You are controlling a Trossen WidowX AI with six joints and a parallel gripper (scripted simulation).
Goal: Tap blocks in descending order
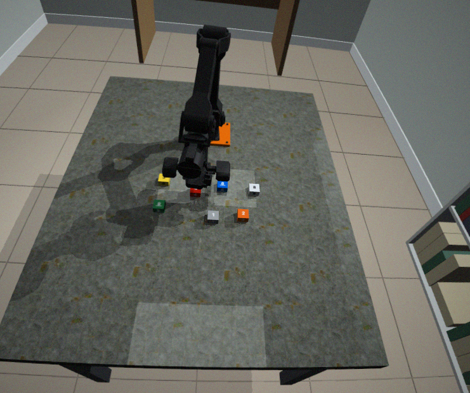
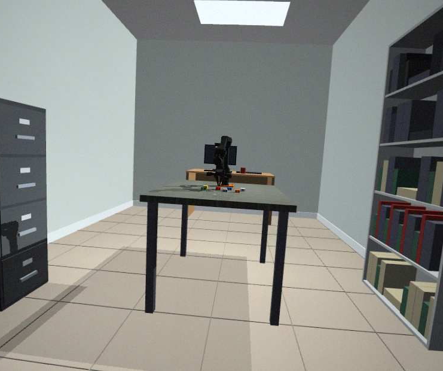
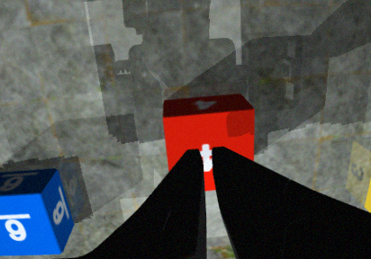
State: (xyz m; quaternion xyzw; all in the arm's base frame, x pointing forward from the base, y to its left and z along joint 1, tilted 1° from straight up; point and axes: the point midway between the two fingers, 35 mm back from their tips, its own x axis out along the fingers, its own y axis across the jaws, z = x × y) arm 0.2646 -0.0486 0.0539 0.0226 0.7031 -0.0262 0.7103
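Right now the red block is 2 cm below my gripper tip. From my gripper tip the other things lie so: yellow block (10 cm to the right, 5 cm behind, 2 cm below); then grey block (10 cm ahead, 5 cm to the left, 2 cm below); then blue block (8 cm to the left, 2 cm below, 2 cm behind).
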